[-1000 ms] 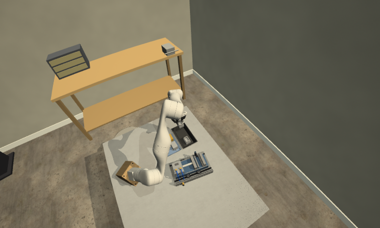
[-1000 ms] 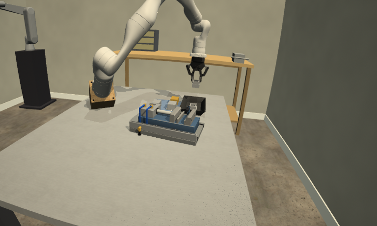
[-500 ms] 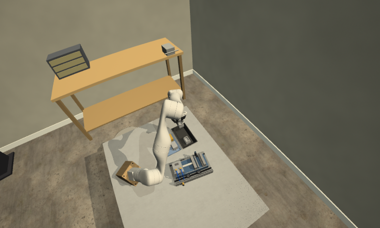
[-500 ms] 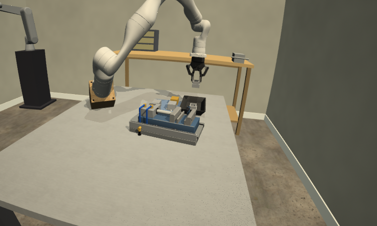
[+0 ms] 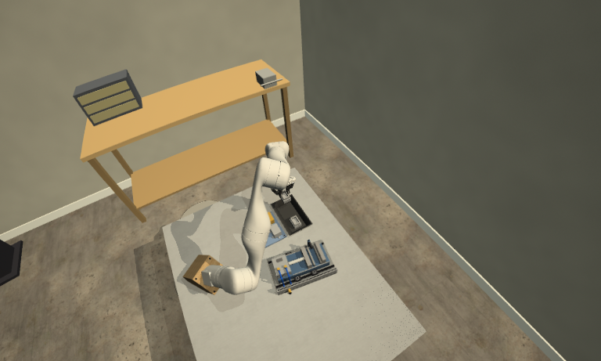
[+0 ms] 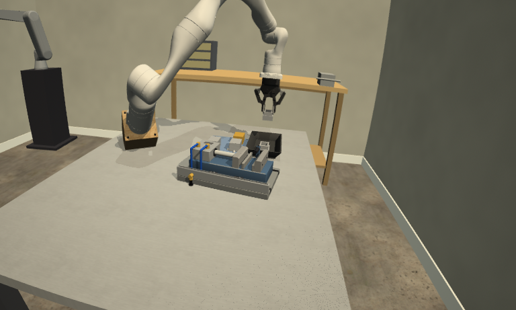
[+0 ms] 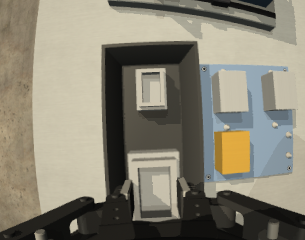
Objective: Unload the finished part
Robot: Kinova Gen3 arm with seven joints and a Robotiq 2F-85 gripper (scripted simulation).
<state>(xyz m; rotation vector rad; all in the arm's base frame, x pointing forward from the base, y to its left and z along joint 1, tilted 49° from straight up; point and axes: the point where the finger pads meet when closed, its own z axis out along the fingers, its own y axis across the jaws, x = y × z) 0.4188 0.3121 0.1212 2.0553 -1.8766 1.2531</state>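
Right now my hand is 120 mm past the orange block and 140 mm above it. From my hand the other things lie so: blue plate 170 mm behind, 40 mm to the right, 160 mm below.
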